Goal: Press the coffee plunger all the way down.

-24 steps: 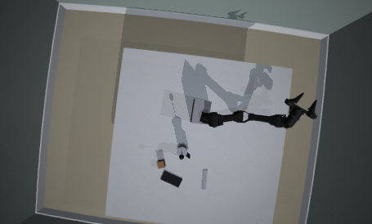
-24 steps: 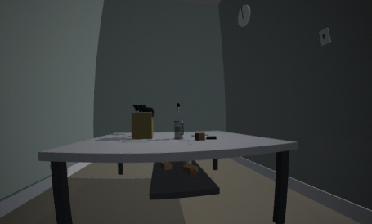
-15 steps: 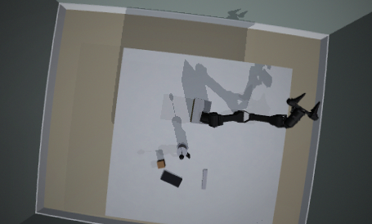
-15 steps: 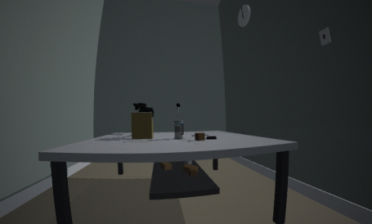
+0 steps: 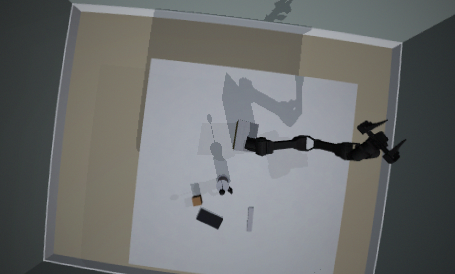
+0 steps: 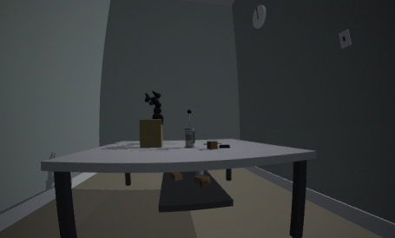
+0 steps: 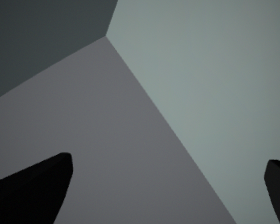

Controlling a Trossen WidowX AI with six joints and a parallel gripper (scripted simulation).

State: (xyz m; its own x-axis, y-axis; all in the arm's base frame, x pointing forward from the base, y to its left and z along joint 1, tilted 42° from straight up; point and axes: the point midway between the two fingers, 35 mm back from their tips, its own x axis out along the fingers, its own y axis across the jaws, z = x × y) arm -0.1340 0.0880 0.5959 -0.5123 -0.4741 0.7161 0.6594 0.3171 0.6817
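My gripper tip is 460 mm short of the coffee press, 540 mm to the left of it and 410 mm above it. Round my gripper tip: flat black block (700 mm ahead, 570 mm to the right, 530 mm below).
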